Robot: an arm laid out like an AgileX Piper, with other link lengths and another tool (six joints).
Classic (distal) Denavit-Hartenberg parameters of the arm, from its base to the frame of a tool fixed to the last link. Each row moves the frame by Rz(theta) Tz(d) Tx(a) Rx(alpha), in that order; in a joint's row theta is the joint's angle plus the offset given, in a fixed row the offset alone. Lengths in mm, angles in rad.
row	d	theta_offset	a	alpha
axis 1	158.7	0.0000	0.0	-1.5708
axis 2	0.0	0.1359	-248.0	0.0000
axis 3	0.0	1.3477	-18.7	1.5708
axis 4	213.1	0.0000	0.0	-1.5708
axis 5	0.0	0.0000	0.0	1.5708
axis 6	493.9	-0.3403	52.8	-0.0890
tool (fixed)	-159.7	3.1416	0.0	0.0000
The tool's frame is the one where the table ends.
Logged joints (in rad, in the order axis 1, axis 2, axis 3, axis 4, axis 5, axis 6), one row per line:
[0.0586, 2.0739, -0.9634, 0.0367, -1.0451, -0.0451]
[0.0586, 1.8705, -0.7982, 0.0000, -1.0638, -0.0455]
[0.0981, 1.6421, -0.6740, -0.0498, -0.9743, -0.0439]
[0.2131, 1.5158, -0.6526, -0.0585, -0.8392, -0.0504]
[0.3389, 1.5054, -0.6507, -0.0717, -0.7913, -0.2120]
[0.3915, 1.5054, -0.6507, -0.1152, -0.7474, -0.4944]
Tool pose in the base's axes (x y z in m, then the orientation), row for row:
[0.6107, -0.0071, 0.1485, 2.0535, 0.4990, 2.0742]
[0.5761, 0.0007, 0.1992, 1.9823, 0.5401, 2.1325]
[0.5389, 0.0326, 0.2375, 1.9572, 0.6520, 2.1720]
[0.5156, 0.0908, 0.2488, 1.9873, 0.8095, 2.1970]
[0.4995, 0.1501, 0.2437, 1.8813, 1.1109, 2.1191]
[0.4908, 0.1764, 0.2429, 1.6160, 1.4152, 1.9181]
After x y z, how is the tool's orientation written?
As a rotation vector, in radians.
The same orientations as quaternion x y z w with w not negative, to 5 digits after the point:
[0.69067, 0.16783, 0.69763, 0.09012]
[0.66670, 0.18165, 0.71722, 0.09007]
[0.65163, 0.21708, 0.72314, 0.07296]
[0.64670, 0.26343, 0.71494, 0.03525]
[0.61736, 0.36455, 0.69540, 0.04894]
[0.55635, 0.48722, 0.66035, 0.13051]

